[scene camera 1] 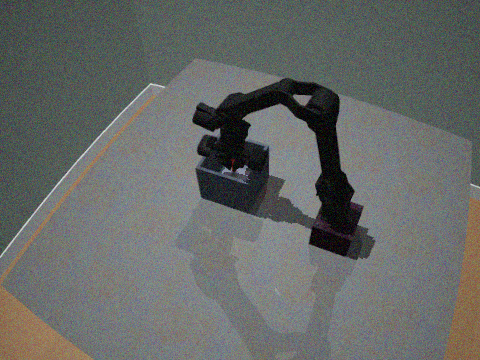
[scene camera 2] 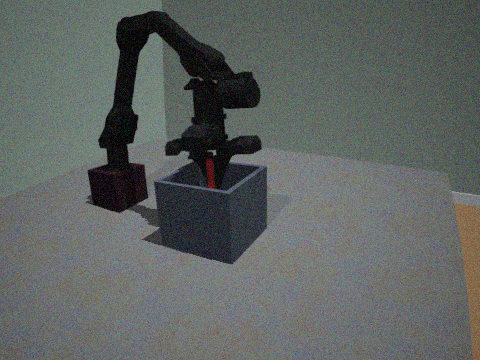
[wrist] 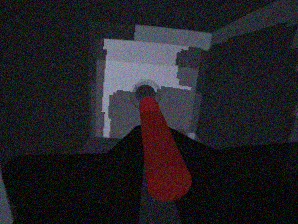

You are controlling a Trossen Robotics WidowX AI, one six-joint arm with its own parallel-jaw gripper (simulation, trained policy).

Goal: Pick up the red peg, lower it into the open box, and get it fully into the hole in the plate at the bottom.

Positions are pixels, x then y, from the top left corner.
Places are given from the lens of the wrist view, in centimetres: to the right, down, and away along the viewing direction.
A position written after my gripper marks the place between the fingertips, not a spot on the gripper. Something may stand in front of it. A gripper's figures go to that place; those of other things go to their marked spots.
my gripper (wrist: 150,131): 0, 1, 11
red peg (wrist: 167,177): 1, 2, 5
blue-grey box (wrist: 239,97): 7, -1, 12
The marked spots on the red peg and the blue-grey box are 10 cm apart.
